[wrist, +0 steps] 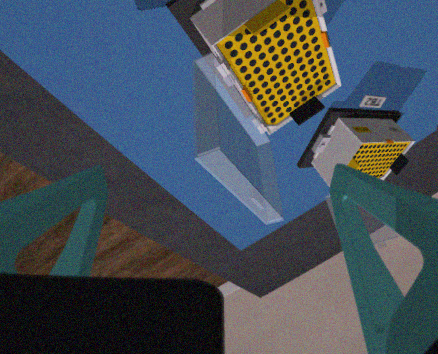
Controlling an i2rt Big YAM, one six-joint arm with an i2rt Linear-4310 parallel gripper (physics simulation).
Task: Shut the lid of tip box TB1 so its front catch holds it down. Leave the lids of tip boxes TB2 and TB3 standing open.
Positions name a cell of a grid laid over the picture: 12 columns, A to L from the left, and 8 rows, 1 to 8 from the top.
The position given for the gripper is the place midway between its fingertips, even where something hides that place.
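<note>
You'd see a clear lid (G4) here, and there's a clear lid (K6) as well, plus the gripper (F5).
</note>
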